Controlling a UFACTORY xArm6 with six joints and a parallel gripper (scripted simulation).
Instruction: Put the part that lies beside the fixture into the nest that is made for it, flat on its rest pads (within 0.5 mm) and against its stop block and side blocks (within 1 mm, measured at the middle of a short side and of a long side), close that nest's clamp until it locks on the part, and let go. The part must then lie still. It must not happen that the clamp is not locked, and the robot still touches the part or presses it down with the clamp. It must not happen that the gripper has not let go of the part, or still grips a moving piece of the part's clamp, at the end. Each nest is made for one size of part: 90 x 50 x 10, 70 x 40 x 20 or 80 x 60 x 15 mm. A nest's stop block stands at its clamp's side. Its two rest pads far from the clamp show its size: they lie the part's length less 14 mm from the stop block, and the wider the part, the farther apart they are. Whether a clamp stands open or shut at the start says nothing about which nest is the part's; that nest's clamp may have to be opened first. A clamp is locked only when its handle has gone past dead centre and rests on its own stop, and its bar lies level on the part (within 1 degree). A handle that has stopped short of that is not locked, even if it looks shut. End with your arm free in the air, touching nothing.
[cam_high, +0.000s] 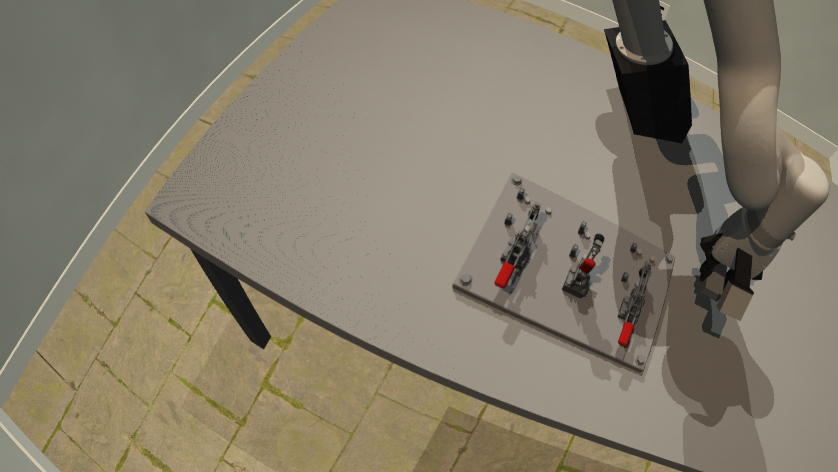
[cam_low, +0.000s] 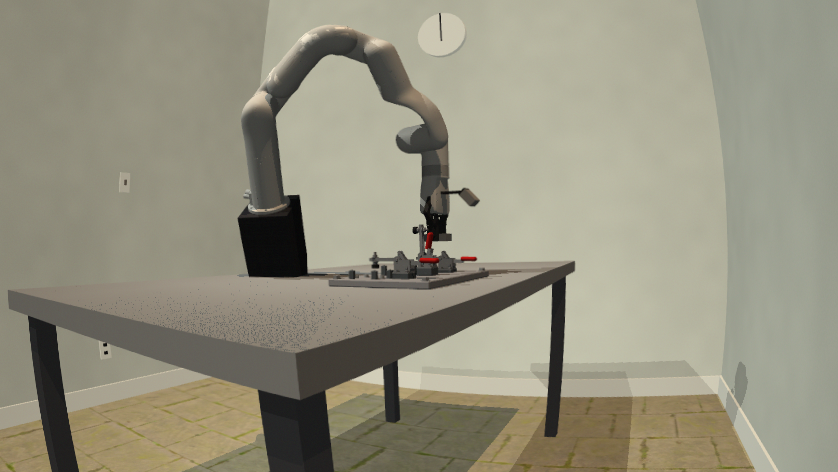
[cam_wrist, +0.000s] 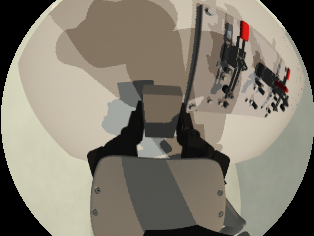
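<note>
Right now my hand is 24 cm to the left of the fixture plate, 10 cm above it and 2 cm short of it. Round my hand: toggle clamp: 35 cm to the right, 6 cm below, 4 cm ahead; then grey part: 1 cm below.
</note>
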